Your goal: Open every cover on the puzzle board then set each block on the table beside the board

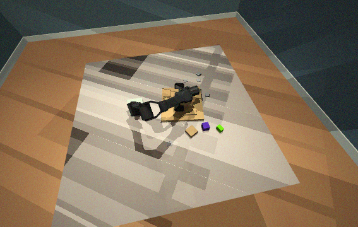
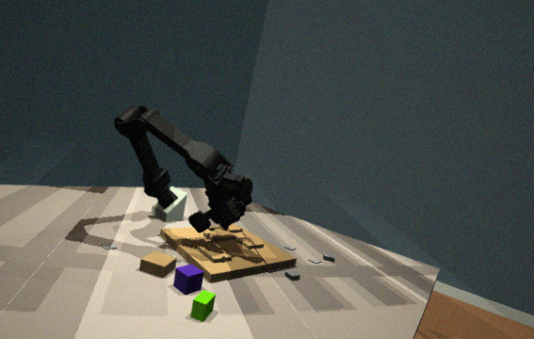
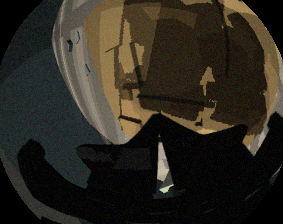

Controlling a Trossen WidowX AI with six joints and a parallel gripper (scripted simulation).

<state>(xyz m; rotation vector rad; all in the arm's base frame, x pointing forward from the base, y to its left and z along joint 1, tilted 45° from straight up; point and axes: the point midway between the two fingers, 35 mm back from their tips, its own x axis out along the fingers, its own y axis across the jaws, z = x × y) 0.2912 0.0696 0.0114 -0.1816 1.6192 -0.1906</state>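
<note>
Now: gripper tip 20 mm short of the tan puzzle board, 10 mm to the left of it and 30 mm above it. The rest, counted from my gripper tip: purple block: 180 mm ahead, 220 mm to the right, 30 mm below; then brown block: 80 mm ahead, 240 mm to the right, 40 mm below; then green block: 270 mm ahead, 240 mm to the right, 40 mm below.
</note>
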